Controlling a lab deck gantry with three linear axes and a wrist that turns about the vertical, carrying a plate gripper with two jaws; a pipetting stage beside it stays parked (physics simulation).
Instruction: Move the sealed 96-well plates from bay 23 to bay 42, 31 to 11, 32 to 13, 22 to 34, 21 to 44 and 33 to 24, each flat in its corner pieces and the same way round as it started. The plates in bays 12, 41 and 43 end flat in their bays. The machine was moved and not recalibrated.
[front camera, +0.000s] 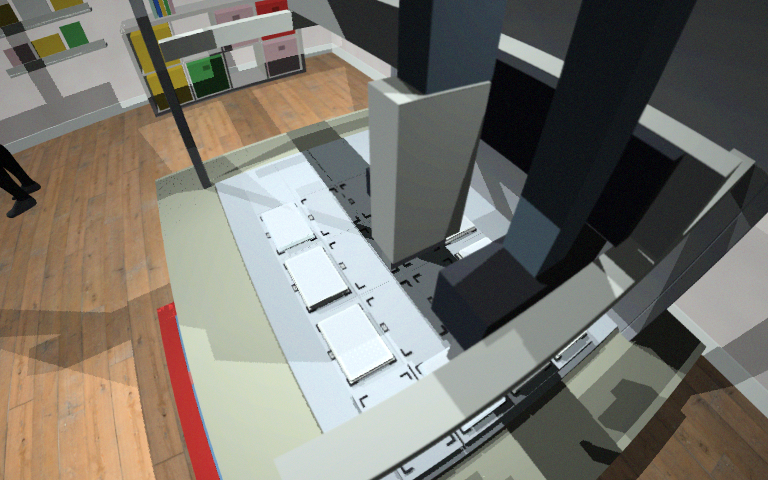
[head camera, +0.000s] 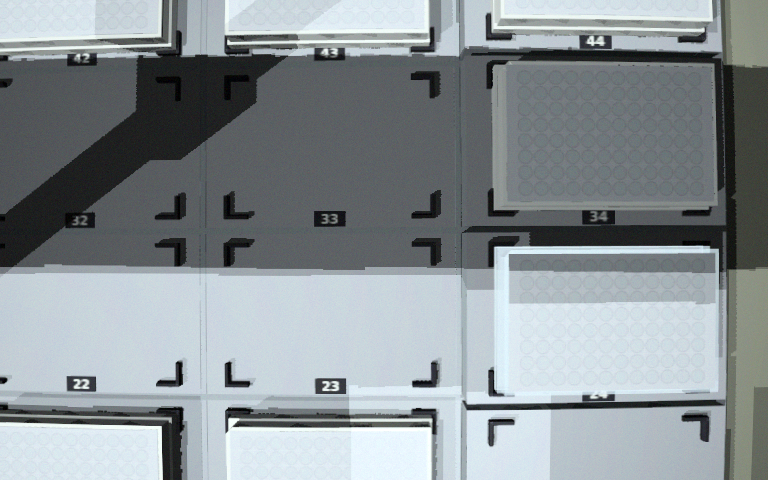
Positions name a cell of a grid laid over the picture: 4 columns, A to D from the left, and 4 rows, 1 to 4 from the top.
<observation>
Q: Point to my gripper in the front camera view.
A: C3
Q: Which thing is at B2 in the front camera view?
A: A bluish plate.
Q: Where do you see a bay 24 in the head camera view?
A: C3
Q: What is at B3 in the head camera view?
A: A bay 23.
</observation>
